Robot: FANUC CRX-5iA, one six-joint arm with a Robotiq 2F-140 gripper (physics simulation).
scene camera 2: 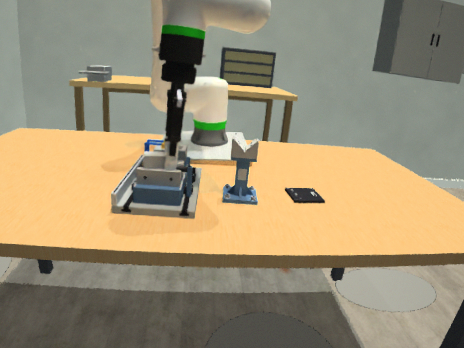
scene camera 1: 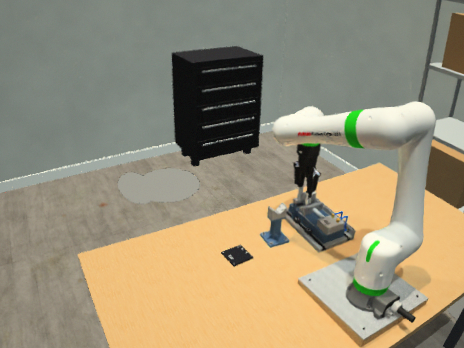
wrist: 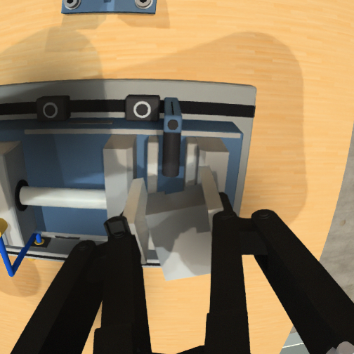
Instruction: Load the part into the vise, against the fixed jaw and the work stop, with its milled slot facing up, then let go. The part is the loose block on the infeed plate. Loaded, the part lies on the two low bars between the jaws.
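Pixels of known places: gripper, between the fingertips: (scene camera 2: 169,166) (scene camera 1: 303,201); arm's base, origin of its link: (scene camera 2: 209,140) (scene camera 1: 366,296).
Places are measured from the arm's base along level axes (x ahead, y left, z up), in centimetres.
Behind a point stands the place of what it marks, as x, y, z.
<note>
My gripper (scene camera 1: 306,197) {50.9, -14.3, 6.3} (scene camera 2: 172,161) {50.9, -14.3, 6.3} (wrist: 174,189) is shut on the grey part (wrist: 181,232), which sits between its finger pads over the near end of the jaw gap in the wrist view. The part looks turned or tilted relative to the jaws; I cannot make out its slot. The vise (scene camera 1: 320,246) {30.5, -6.4, -1.2} (scene camera 2: 155,210) {58.4, -17.1, -1.8} (wrist: 205,93) has its fixed jaw (scene camera 2: 159,176) (wrist: 216,145) on the right in the wrist view and its moving jaw (wrist: 119,165) on the left. Two low bars (wrist: 152,162) (wrist: 191,155) show between them. The work stop (wrist: 171,152) reaches over the gap beyond the part.
A blue stand with a V-shaped top (scene camera 1: 275,225) {45.1, 5.8, 5.0} (scene camera 2: 242,172) {48.2, 4.2, 4.3} stands beside the vise. A flat black plate (scene camera 1: 237,255) {45.2, 23.7, -2.5} (scene camera 2: 305,195) {46.9, 23.3, -2.5} lies farther along the table. A bent blue tube (scene camera 1: 341,216) {34.7, -21.5, 5.2} (wrist: 12,267) rises at the vise's moving-jaw end.
</note>
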